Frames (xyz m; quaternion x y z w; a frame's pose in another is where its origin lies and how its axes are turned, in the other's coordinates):
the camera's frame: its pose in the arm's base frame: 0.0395 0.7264 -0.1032 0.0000 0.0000 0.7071 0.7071
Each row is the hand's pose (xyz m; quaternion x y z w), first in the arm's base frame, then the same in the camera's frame.
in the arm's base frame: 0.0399 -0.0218 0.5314 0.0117 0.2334 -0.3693 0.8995
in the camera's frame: -0.7482 -0.0004 0.6346 0.1733 0.1568 -0.8971 0.3749
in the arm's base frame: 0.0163 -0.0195 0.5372 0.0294 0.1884 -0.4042 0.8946
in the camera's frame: -0.7459 0.0232 0.6404 0.1540 0.1124 -0.9184 0.3468
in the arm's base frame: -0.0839 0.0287 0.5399 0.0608 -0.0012 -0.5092 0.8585
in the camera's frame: -0.6977 0.1234 0.6431 0.0421 -0.0438 -0.9671 0.2470
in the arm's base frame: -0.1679 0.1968 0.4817 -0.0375 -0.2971 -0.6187 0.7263
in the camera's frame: -0.5296 0.2074 0.5849 -0.2366 -0.1836 -0.9511 0.0761
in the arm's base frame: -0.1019 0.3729 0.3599 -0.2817 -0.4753 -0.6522 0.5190
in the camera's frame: -0.3535 0.1414 0.4631 0.5353 0.1369 0.8282 0.0942
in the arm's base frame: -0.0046 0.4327 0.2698 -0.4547 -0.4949 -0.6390 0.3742
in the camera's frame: -0.2937 0.0441 0.3730 0.6715 0.0284 0.7164 0.1872
